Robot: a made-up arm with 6 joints. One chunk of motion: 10 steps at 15 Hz.
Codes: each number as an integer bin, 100 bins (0 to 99) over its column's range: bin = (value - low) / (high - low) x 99, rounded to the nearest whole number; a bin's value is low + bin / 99 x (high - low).
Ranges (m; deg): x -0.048..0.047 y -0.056..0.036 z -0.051..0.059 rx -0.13..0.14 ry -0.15..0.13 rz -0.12..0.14
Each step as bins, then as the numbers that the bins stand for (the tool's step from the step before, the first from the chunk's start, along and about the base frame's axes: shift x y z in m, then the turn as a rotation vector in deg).
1 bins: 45 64 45 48 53 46
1 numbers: -0.00482 0.00347 -0.00100 0.001 0.000 0.001
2 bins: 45 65 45 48 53 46
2 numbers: -0.00482 0.00440 -0.00100 0.001 0.000 0.001
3 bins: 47 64 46 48 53 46
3 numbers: -0.00290 0.00347 0.00011 0.001 0.000 0.001
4 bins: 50 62 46 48 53 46
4 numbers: -0.00002 0.00162 0.00011 0.001 0.000 0.001
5 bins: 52 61 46 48 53 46
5 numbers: 0.00190 0.00069 0.00011 0.001 0.000 0.001
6 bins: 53 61 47 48 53 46
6 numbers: 0.00286 0.00069 0.00122 0.001 0.000 0.001
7 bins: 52 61 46 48 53 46
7 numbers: 0.00190 0.00069 0.00011 0.001 0.000 0.001
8 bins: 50 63 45 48 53 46
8 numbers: -0.00002 0.00255 -0.00100 0.001 0.000 0.001
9 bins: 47 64 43 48 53 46
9 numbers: -0.00290 0.00347 -0.00322 0.001 0.000 0.001
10 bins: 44 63 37 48 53 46
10 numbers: -0.00578 0.00255 -0.00989 0.001 0.000 0.001
